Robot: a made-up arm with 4 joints.
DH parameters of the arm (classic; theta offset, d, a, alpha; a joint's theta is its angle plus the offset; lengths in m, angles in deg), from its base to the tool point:
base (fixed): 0 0.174 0 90
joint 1: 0 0.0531 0.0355 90
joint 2: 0 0.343 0.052 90
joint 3: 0 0.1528 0.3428 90
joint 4: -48.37 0 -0.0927 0
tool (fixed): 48.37 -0.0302 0 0
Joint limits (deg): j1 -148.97..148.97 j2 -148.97..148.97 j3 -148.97..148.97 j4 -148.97..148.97
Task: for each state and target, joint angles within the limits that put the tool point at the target. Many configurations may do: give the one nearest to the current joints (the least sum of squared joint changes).
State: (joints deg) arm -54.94 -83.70 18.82 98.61
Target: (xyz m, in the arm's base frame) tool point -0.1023 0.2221 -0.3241
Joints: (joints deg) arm -33.86 -45.24 20.58 97.91
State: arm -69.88 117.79 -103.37 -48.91
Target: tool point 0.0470 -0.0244 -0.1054
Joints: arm -80.94 95.43 -111.56 -52.01
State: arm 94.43 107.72 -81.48 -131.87
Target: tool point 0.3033 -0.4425 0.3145
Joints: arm 51.09 75.93 -30.57 -126.09
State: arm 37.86 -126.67 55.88 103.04
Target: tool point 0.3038 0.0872 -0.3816
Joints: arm 39.27 -118.97 57.17 119.66
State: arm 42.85 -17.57 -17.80 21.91
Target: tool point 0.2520 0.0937 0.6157
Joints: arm 99.53 10.89 -10.84 8.77
